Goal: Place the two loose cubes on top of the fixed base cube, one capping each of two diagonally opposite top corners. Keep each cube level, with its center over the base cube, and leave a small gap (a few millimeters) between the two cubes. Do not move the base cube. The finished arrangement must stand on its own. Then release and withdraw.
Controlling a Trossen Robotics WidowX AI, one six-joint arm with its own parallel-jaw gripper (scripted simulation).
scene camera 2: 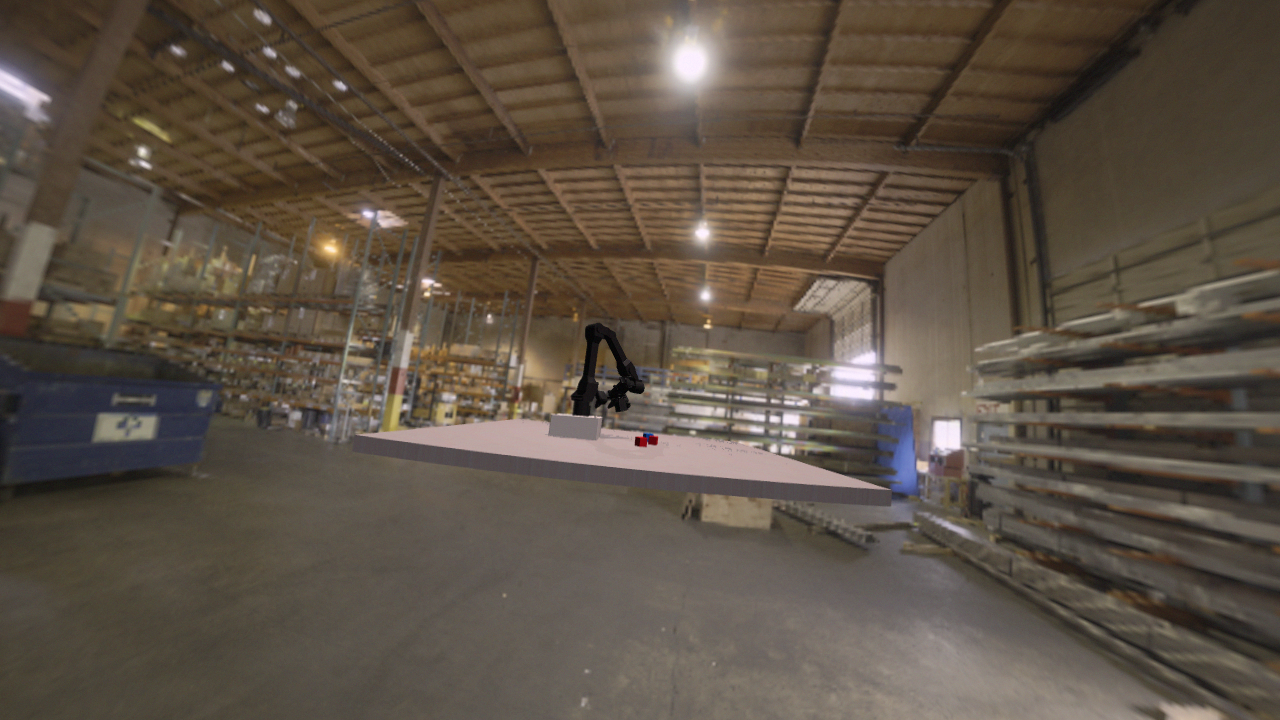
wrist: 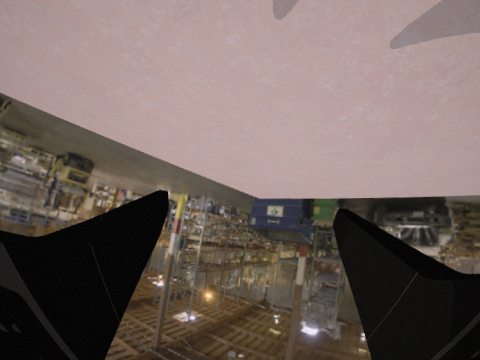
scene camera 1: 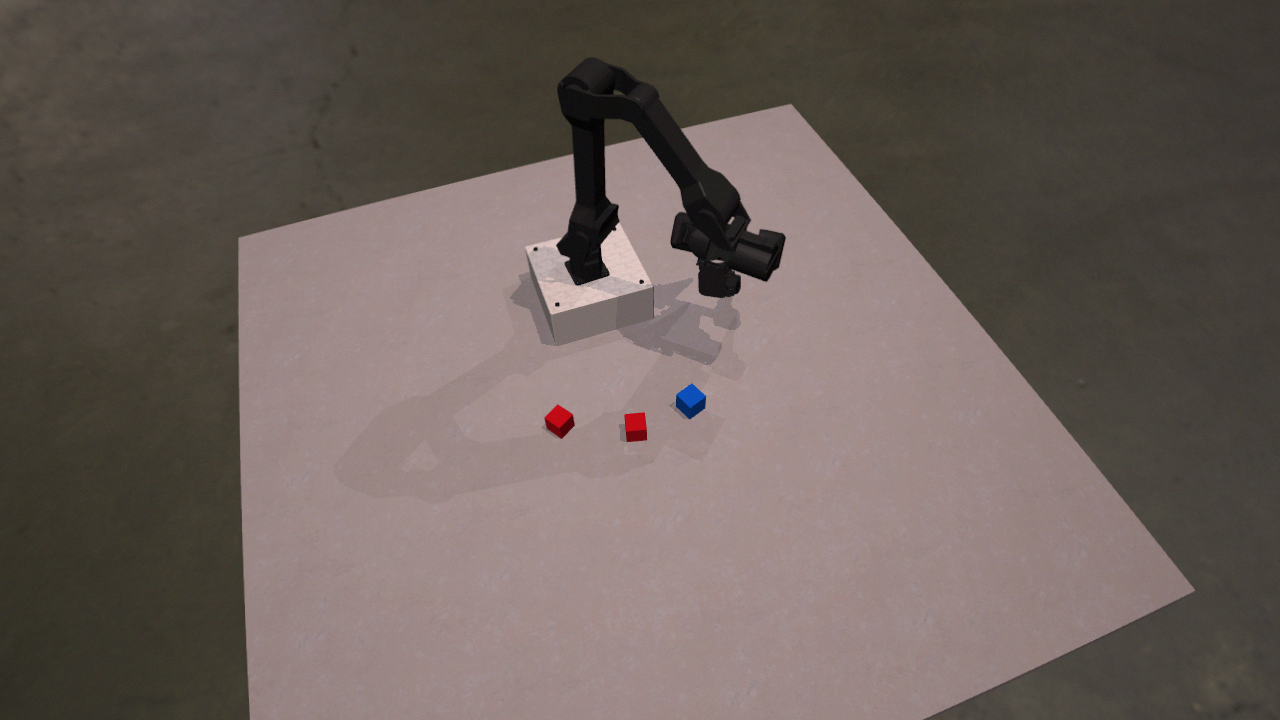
Labels:
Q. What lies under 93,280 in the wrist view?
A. The gripper.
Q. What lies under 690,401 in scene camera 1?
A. A blue cube.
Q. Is the gripper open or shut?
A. Open.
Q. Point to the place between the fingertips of the gripper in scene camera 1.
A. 738,239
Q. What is the gripper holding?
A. Nothing.

